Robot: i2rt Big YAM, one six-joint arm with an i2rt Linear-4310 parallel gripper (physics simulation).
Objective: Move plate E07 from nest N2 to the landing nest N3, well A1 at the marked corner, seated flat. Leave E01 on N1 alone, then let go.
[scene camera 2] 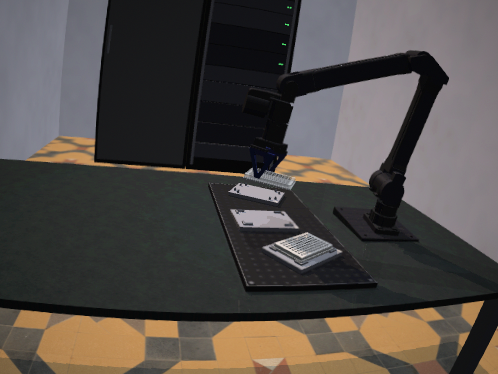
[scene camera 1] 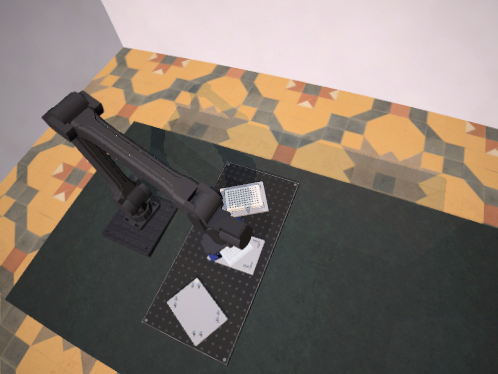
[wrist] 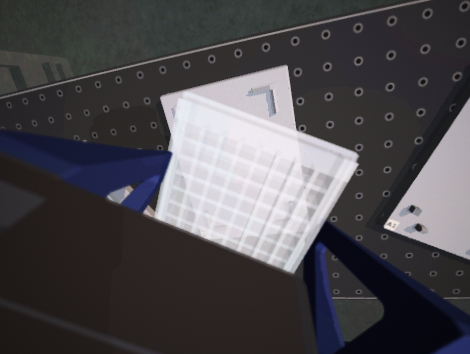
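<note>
My gripper (scene camera 2: 265, 173) (wrist: 243, 195) is shut on a clear, gridded plate, E07 (scene camera 1: 235, 254) (scene camera 2: 275, 179) (wrist: 250, 150), with one blue finger on each side. The plate hangs well above the board. In the wrist view it overlaps the middle nest (scene camera 1: 254, 256) (scene camera 2: 265, 220) (wrist: 225, 90), which has L-shaped corner brackets, and is turned relative to it. Another nest (scene camera 1: 196, 312) (scene camera 2: 257, 193) (wrist: 440, 185) has small pegs and an A1 label (wrist: 391, 225). Plate E01 (scene camera 1: 243, 198) (scene camera 2: 305, 245) sits on nest N1 (scene camera 2: 320, 261). The held plate's own corner marking cannot be read.
The nests stand on a black perforated board (scene camera 1: 280, 200) (scene camera 2: 260, 272) (wrist: 350, 120) on a dark green table (scene camera 1: 375, 280) (scene camera 2: 125, 240). The arm's base (scene camera 1: 140, 225) (scene camera 2: 375, 225) stands beside the board. A dark server rack (scene camera 2: 150, 100) stands behind the table.
</note>
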